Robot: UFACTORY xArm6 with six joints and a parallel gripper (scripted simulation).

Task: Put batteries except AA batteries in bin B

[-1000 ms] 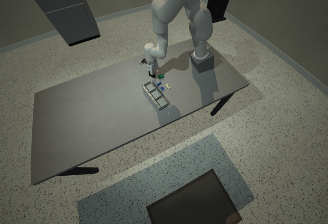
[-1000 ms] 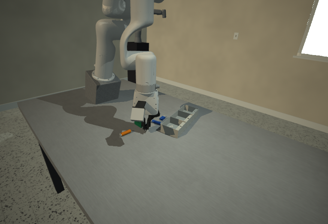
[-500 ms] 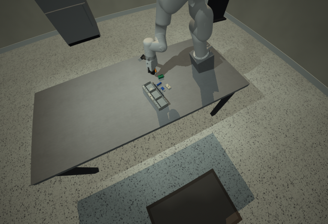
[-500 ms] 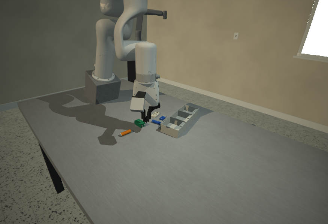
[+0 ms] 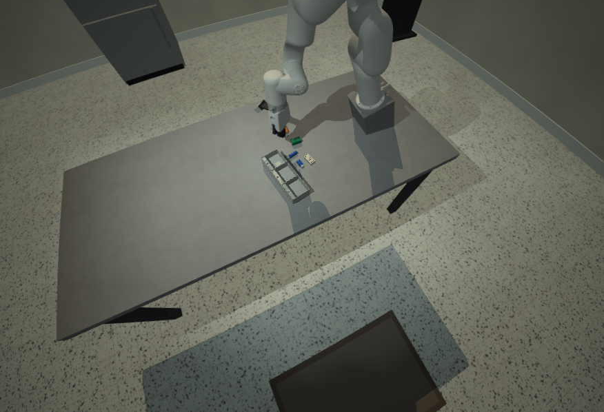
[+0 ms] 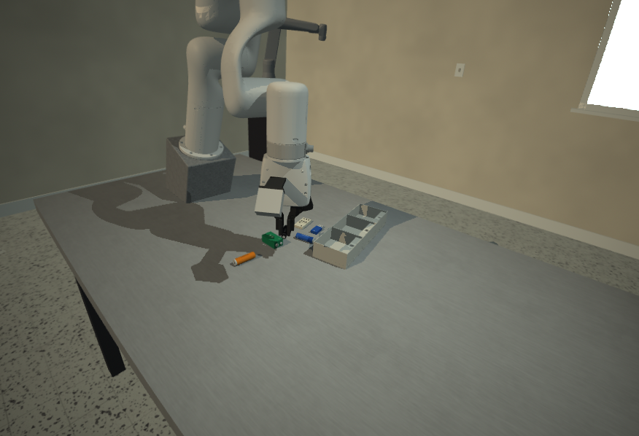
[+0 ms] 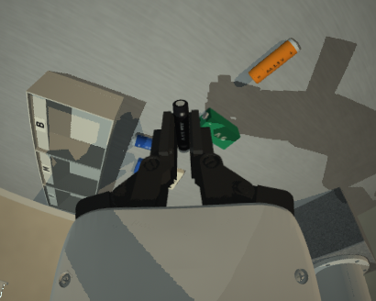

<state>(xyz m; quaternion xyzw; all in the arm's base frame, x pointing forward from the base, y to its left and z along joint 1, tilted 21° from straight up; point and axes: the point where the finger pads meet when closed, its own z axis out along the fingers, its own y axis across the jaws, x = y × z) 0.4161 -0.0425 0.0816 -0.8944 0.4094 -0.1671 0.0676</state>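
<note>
Right now my hand is 50 mm past the green block battery, 20 mm to the right of it and 70 mm above it. From my hand the other things lie so: orange cylindrical battery: 50 mm behind, 80 mm to the right, 70 mm below; then black cylindrical battery: 20 mm below; then blue cylindrical battery: 10 mm behind, 80 mm to the left, 70 mm below.
</note>
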